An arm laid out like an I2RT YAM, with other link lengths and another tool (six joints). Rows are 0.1 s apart.
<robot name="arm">
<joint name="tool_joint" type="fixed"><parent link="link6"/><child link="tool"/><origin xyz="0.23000 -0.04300 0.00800" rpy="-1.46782 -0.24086 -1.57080"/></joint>
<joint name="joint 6" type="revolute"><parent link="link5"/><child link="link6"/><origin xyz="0.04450 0.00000 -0.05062"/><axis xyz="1 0 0"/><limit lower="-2.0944" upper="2.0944"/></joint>
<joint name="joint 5" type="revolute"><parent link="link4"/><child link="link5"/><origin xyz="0.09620 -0.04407 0.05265"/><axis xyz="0 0 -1"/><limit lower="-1.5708" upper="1.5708"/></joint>
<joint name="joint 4" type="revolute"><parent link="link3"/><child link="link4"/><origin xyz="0.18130 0.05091 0.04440"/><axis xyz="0 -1 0"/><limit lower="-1.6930" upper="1.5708"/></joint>
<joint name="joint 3" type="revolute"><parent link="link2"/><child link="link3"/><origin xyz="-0.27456 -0.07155 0.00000"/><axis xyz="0 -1 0"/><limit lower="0.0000" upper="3.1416"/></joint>
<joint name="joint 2" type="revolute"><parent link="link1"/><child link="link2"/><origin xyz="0.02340 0.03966 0.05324"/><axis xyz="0 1 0"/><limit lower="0.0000" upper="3.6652"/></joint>
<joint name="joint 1" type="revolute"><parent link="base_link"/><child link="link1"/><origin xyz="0.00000 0.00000 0.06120"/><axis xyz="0 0 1"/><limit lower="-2.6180" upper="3.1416"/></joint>
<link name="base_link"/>
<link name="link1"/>
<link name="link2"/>
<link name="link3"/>
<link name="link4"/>
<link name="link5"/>
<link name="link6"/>
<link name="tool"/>
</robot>
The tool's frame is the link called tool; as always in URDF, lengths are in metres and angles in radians.
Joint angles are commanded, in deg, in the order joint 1, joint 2, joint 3, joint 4, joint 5, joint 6. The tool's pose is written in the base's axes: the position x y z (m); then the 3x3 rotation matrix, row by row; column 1 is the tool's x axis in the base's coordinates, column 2 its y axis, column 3 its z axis. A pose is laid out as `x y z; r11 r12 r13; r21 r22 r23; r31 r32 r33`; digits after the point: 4 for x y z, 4 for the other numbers.
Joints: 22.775, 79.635, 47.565, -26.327, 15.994, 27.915
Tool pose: 0.3537 -0.0042 0.0232; 0.0403 -0.7568 0.6524; -0.9942 -0.0956 -0.0495; 0.0998 -0.6466 -0.7563
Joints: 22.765, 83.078, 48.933, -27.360, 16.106, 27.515
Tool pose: 0.3516 -0.0058 0.0107; 0.0505 -0.7875 0.6142; -0.9910 -0.1157 -0.0669; 0.1237 -0.6053 -0.7863
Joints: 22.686, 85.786, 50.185, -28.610, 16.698, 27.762
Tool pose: 0.3486 -0.0103 0.0015; 0.0461 -0.8120 0.5818; -0.9882 -0.1223 -0.0923; 0.1461 -0.5707 -0.8080
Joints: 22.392, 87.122, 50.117, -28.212, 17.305, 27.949
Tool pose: 0.3481 -0.0151 -0.0037; 0.0357 -0.8204 0.5707; -0.9866 -0.1200 -0.1108; 0.1594 -0.5591 -0.8136
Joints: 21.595, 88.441, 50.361, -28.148, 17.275, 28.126
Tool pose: 0.3470 -0.0201 -0.0091; 0.0221 -0.8312 0.5556; -0.9863 -0.1091 -0.1239; 0.1636 -0.5452 -0.8222
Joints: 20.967, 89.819, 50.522, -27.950, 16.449, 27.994
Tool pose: 0.3454 -0.0206 -0.0164; 0.0224 -0.8432 0.5372; -0.9871 -0.1038 -0.1217; 0.1583 -0.5276 -0.8346
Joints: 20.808, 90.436, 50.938, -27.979, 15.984, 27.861
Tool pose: 0.3463 -0.0190 -0.0183; 0.0258 -0.8464 0.5319; -0.9878 -0.1034 -0.1166; 0.1537 -0.5224 -0.8388
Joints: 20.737, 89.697, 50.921, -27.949, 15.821, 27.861
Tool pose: 0.3478 -0.0181 -0.0148; 0.0240 -0.8405 0.5413; -0.9889 -0.0996 -0.1107; 0.1469 -0.5326 -0.8335
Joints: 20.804, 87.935, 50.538, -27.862, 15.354, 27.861
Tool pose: 0.3490 -0.0150 -0.0083; 0.0255 -0.8285 0.5594; -0.9910 -0.0946 -0.0950; 0.1316 -0.5520 -0.8234
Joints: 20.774, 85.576, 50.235, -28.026, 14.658, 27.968
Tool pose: 0.3502 -0.0114 0.0006; 0.0253 -0.8129 0.5819; -0.9937 -0.0843 -0.0745; 0.1096 -0.5763 -0.8099
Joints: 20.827, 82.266, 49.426, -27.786, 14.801, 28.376
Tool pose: 0.3520 -0.0110 0.0141; 0.0144 -0.7859 0.6181; -0.9957 -0.0681 -0.0635; 0.0920 -0.6145 -0.7835
